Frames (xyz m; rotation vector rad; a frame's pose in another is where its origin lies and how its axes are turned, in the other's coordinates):
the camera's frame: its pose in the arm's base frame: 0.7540 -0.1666 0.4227 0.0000 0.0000 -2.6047
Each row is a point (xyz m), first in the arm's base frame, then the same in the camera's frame.
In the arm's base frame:
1: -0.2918 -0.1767 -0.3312
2: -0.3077 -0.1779 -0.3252
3: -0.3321 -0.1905 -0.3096
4: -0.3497 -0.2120 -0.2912
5: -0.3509 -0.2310 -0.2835
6: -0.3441 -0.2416 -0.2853
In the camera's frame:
1: 0.9038 -0.5262 -0.7539
2: 0.9181 -0.5333 -0.7479
3: 0.9455 -0.5350 -0.7323
4: 0.9716 -0.5255 -0.7139
5: 0.9824 -0.5098 -0.7062
6: 0.9820 -0.4972 -0.7080

